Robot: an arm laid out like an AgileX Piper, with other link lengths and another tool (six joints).
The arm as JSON. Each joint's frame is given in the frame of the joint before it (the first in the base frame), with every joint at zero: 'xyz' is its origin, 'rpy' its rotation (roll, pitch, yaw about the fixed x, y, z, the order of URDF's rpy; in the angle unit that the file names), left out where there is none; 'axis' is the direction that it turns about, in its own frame. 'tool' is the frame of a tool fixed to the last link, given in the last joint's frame.
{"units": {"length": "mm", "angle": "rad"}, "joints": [
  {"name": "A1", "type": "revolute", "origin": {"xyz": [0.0, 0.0, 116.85]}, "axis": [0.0, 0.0, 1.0]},
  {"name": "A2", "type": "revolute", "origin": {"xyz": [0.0, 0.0, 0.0]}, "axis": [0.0, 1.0, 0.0]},
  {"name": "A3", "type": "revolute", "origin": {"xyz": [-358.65, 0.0, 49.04]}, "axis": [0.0, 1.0, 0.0]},
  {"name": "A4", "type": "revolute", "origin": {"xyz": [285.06, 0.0, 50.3]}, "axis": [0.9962, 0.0, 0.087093]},
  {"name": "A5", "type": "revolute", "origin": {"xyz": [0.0, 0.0, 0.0]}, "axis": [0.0, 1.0, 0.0]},
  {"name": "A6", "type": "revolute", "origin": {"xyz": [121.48, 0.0, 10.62]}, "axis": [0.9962, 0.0, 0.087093]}
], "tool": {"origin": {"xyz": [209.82, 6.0, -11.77], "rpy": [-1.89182, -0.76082, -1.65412]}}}
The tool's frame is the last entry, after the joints.
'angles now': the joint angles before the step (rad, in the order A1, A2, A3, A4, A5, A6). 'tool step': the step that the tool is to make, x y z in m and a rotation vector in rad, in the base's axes. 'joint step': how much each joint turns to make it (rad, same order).
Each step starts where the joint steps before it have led.
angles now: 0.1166 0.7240 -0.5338 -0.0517 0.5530 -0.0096
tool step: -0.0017 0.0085 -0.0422 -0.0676 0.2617 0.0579
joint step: 0.0481 0.2337 -0.1186 -0.0123 0.1530 -0.0237
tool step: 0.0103 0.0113 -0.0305 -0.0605 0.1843 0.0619
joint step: 0.0480 0.2202 -0.1108 -0.0140 0.0822 -0.0186
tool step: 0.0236 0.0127 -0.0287 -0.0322 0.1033 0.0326
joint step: 0.0289 0.1907 -0.0860 -0.0082 0.0031 -0.0010
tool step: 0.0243 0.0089 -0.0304 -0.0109 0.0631 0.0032
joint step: 0.0039 0.1564 -0.0632 0.0035 -0.0294 0.0013
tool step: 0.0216 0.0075 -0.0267 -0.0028 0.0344 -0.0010
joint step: 0.0007 0.1206 -0.0504 0.0042 -0.0362 0.0021
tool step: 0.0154 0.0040 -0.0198 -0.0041 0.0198 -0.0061
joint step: 0.0004 0.0834 -0.0383 -0.0034 -0.0244 0.0104
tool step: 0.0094 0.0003 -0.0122 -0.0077 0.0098 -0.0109
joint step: 0.0004 0.0495 -0.0243 -0.0130 -0.0127 0.0206
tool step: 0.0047 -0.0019 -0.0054 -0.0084 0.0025 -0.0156
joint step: 0.0003 0.0222 -0.0116 -0.0176 -0.0043 0.0279
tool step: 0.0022 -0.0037 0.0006 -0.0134 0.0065 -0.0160
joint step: 0.0006 0.0100 -0.0184 -0.0199 0.0203 0.0277
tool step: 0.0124 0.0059 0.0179 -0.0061 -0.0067 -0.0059
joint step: 0.0139 0.0034 -0.0760 -0.0066 0.0698 0.0165
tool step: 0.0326 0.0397 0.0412 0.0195 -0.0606 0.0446
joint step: 0.0656 0.0076 -0.1571 0.0059 0.0874 0.0080
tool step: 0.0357 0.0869 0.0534 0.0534 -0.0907 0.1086
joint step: 0.1277 0.0471 -0.2364 0.0188 0.0861 0.0026
